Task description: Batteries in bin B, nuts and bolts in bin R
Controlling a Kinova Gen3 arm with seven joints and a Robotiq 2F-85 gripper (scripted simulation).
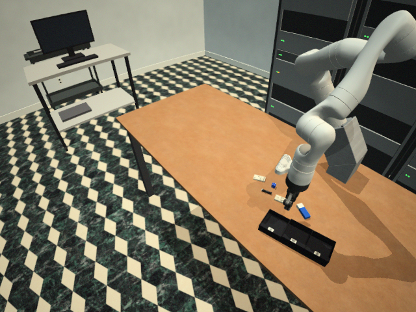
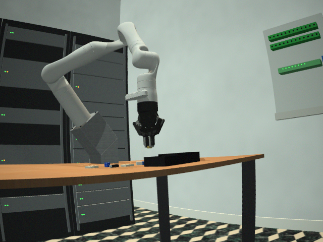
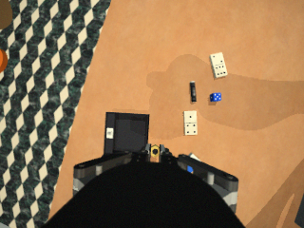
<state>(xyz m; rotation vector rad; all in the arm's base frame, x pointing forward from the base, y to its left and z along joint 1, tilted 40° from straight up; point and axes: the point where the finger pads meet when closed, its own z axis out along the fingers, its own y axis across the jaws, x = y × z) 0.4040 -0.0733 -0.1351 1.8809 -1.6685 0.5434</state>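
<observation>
The black battery lies 120 mm to the right of my hand, 80 mm below it and 60 mm behind it. Round my hand: yellow nut (20 mm below); bin (80 mm to the left, 70 mm below, 50 mm ahead); blue-and-white eraser (80 mm below, 80 mm behind, 40 mm to the left).
</observation>
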